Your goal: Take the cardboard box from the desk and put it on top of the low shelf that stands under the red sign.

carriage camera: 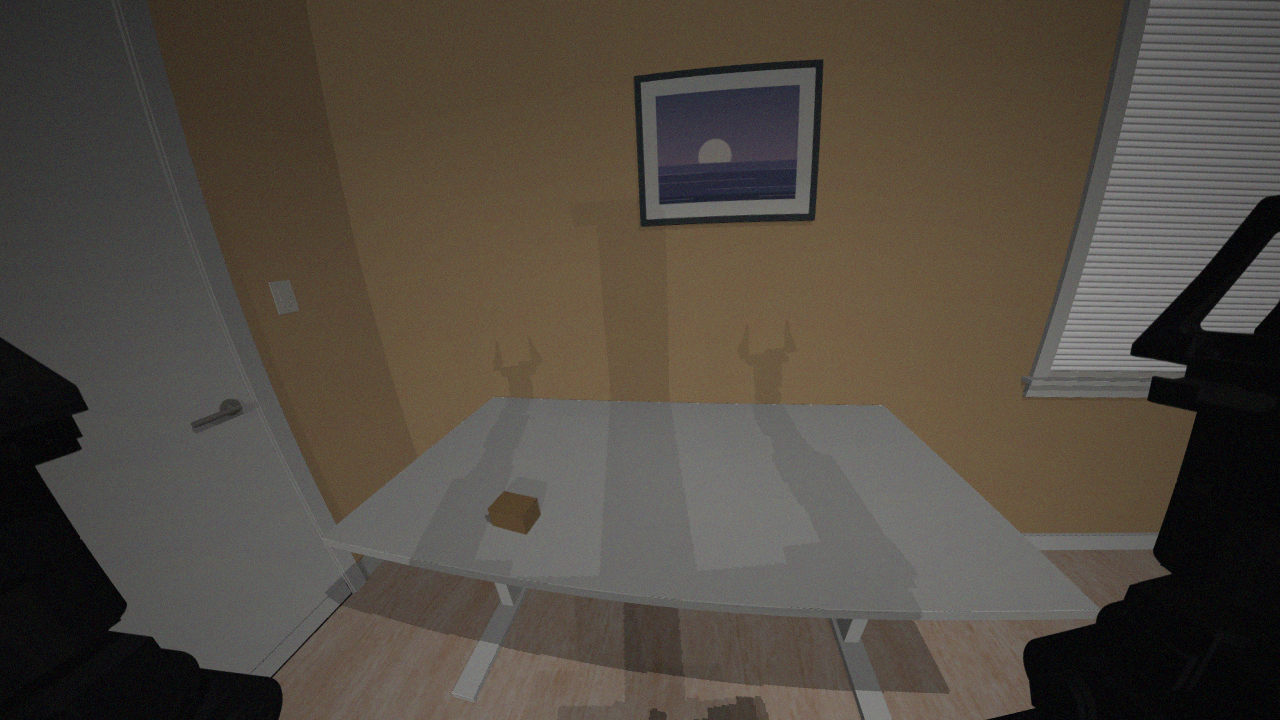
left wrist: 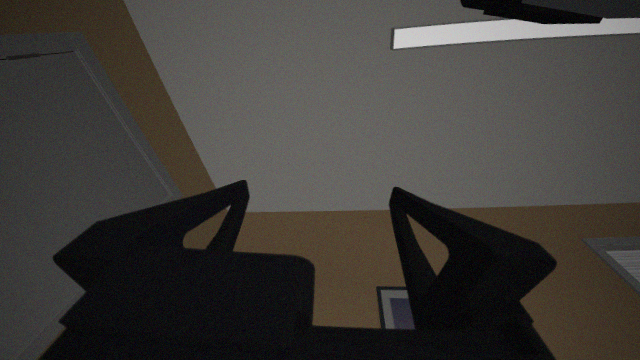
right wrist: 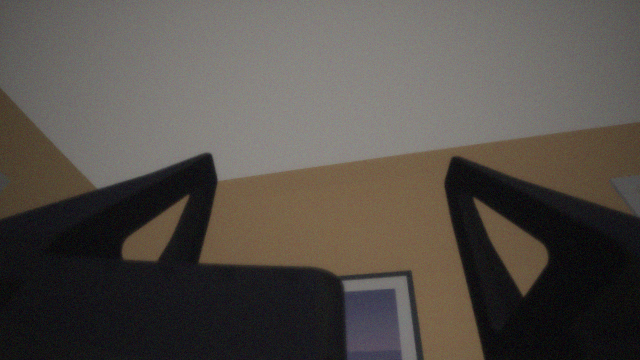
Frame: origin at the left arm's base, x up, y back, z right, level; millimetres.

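Seen in the pictures: left gripper, fingertip midpoint: [left wrist: 319, 191]; right gripper, fingertip midpoint: [right wrist: 331, 168].
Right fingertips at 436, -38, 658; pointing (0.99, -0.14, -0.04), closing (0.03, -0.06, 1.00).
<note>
Pixels of each thing's top centre, then the offset from my right fingertips to it, as dx, dy, dz. "*": a spot on its surface instead. Level surfaces: height alone.
- small brown cardboard box, middle of its top: [carriage camera: 512, 503] -544, -464, -620
- white desk, its level: dx -594
- window with blinds, surface spot: [carriage camera: 1181, 179] * +172, -756, +1367
The small brown cardboard box [carriage camera: 512, 512] lies on the white desk [carriage camera: 742, 474], left of the middle and nearer its front edge, in the carriage camera view. My left gripper [left wrist: 319, 191] is open and empty in the left wrist view, pointing up toward the ceiling. In the carriage view part of the left arm shows at the left edge, well apart from the box. My right gripper [right wrist: 331, 168] is open and empty, also pointing up; part of it shows at the right edge of the carriage view. The low shelf and the red sign do not show in these views.
The desk stands close to the orange wall, which bears a framed sunset picture [carriage camera: 729, 214]. A white door [carriage camera: 107, 268] with a metal handle is at the left. A window with blinds [carriage camera: 1181, 179] is at the right. Desk legs [carriage camera: 487, 649] stand on the wooden floor.
</note>
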